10 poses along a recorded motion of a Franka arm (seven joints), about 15 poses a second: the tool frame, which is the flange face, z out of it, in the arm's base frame.
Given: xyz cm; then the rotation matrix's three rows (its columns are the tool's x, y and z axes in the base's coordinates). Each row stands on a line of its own.
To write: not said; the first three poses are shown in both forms.
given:
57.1 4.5 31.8
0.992 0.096 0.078
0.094 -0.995 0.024
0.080 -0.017 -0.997
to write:
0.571 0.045 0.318
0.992 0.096 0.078
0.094 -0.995 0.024
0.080 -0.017 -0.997

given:
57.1 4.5 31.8
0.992 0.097 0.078
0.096 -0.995 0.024
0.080 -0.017 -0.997
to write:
0.571 0.045 0.318
0.992 0.097 0.078
0.096 -0.995 0.024
0.080 -0.017 -0.997

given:
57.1 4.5 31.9
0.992 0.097 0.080
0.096 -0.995 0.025
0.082 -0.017 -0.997
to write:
0.571 0.045 0.319
0.992 0.097 0.080
0.096 -0.995 0.025
0.082 -0.017 -0.997

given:
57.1 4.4 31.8
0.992 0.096 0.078
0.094 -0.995 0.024
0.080 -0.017 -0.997
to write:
0.571 0.044 0.318
0.992 0.096 0.078
0.094 -0.995 0.024
0.080 -0.017 -0.997

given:
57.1 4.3 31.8
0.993 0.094 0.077
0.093 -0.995 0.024
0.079 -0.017 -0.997
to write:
0.571 0.043 0.318
0.993 0.094 0.077
0.093 -0.995 0.024
0.079 -0.017 -0.997

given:
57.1 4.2 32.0
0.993 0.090 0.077
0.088 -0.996 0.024
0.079 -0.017 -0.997
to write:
0.571 0.042 0.320
0.993 0.090 0.077
0.088 -0.996 0.024
0.079 -0.017 -0.997

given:
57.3 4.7 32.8
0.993 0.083 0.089
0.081 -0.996 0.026
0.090 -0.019 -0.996
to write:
0.573 0.047 0.328
0.993 0.083 0.089
0.081 -0.996 0.026
0.090 -0.019 -0.996

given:
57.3 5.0 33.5
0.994 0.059 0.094
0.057 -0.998 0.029
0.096 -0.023 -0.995
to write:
0.573 0.050 0.335
0.994 0.059 0.094
0.057 -0.998 0.029
0.096 -0.023 -0.995

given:
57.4 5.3 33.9
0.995 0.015 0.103
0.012 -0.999 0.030
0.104 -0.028 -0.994
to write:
0.574 0.053 0.339
0.995 0.015 0.103
0.012 -0.999 0.030
0.104 -0.028 -0.994

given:
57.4 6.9 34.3
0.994 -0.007 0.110
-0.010 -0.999 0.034
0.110 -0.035 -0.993
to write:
0.574 0.069 0.343
0.994 -0.007 0.110
-0.010 -0.999 0.034
0.110 -0.035 -0.993

